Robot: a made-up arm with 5 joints.
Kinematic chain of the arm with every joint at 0, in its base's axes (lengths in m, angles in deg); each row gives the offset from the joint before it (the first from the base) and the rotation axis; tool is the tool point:
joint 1: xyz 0 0 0.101 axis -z
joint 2: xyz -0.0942 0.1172 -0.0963 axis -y
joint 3: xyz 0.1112 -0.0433 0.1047 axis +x
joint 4: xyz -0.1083 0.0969 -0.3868 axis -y
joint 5: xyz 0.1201 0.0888 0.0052 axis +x
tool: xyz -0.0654 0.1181 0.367
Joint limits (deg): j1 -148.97..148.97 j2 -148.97..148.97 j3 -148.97..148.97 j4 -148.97..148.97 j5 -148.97..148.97
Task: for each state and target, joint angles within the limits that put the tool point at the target. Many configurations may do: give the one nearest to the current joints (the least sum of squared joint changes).
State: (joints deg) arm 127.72 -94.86 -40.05 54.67 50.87
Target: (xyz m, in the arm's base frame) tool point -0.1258 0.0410 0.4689
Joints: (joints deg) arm 108.00 -136.40 -47.54 100.83 24.92
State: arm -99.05 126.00 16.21 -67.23 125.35
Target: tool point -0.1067 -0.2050 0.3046
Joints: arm -112.27 148.97 41.66 -55.66 76.88
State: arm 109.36 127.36 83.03 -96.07 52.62
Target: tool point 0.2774 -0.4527 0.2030
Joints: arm 142.30 103.18 72.55 -115.65 77.67
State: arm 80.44 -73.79 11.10 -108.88 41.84
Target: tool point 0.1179 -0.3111 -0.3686
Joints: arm 123.51 -17.32 14.26 -85.57 31.03
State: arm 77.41 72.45 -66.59 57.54 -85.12
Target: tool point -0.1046 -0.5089 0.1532
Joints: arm 74.91 85.94 -69.00 40.26 -108.14
